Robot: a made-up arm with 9 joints. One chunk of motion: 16 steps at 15 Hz.
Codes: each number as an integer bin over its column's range. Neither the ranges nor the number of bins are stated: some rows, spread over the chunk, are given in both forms.
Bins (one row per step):
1: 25 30 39 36 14 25
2: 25 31 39 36 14 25
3: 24 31 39 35 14 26
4: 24 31 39 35 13 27
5: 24 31 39 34 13 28
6: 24 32 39 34 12 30
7: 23 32 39 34 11 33
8: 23 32 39 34 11 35
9: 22 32 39 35 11 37
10: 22 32 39 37 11 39
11: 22 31 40 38 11 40
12: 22 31 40 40 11 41
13: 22 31 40 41 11 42
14: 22 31 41 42 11 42
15: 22 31 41 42 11 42
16: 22 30 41 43 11 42
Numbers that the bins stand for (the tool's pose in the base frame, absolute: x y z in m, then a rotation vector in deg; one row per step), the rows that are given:
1: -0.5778 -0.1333 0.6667 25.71 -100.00 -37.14
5: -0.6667 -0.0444 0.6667 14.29 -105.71 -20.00
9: -0.8444 0.0444 0.6667 20.00 -117.14 31.43
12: -0.8444 -0.0444 0.7556 48.57 -117.14 54.29
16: -0.8444 -0.1333 0.8444 65.71 -117.14 60.00
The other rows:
2: -0.5778 -0.0444 0.6667 25.71 -100.00 -37.14
3: -0.6667 -0.0444 0.6667 20.00 -100.00 -31.43
4: -0.6667 -0.0444 0.6667 20.00 -105.71 -25.71
6: -0.6667 0.0444 0.6667 14.29 -111.43 -8.57
7: -0.7556 0.0444 0.6667 14.29 -117.14 8.57
8: -0.7556 0.0444 0.6667 14.29 -117.14 20.00
10: -0.8444 0.0444 0.6667 31.43 -117.14 42.86
11: -0.8444 -0.0444 0.7556 37.14 -117.14 48.57
13: -0.8444 -0.0444 0.7556 54.29 -117.14 60.00
14: -0.8444 -0.0444 0.8444 60.00 -117.14 60.00
15: -0.8444 -0.0444 0.8444 60.00 -117.14 60.00

